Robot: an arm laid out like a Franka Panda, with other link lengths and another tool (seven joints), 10 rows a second.
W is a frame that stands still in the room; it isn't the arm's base.
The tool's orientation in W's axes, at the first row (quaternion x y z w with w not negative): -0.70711, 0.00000, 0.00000, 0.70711
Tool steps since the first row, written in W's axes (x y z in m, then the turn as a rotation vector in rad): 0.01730, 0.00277, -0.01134, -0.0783, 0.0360, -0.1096; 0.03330, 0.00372, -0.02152, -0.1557, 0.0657, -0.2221; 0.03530, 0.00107, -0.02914, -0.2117, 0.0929, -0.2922; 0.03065, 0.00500, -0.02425, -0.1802, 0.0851, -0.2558; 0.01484, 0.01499, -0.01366, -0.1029, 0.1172, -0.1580; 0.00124, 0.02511, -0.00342, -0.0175, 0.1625, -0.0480; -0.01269, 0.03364, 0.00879, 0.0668, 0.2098, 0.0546; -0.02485, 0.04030, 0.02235, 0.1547, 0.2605, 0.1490
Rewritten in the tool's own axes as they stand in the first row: 0.01730, 0.01134, 0.00277, -0.0783, 0.1096, 0.0360; 0.03330, 0.02152, 0.00372, -0.1557, 0.2221, 0.0657; 0.03530, 0.02914, 0.00107, -0.2117, 0.2922, 0.0929; 0.03065, 0.02425, 0.00500, -0.1802, 0.2558, 0.0851; 0.01484, 0.01366, 0.01499, -0.1029, 0.1580, 0.1172; 0.00124, 0.00342, 0.02511, -0.0175, 0.0480, 0.1625; -0.01269, -0.00879, 0.03364, 0.0668, -0.0546, 0.2098; -0.02485, -0.02235, 0.04030, 0.1547, -0.1490, 0.2605
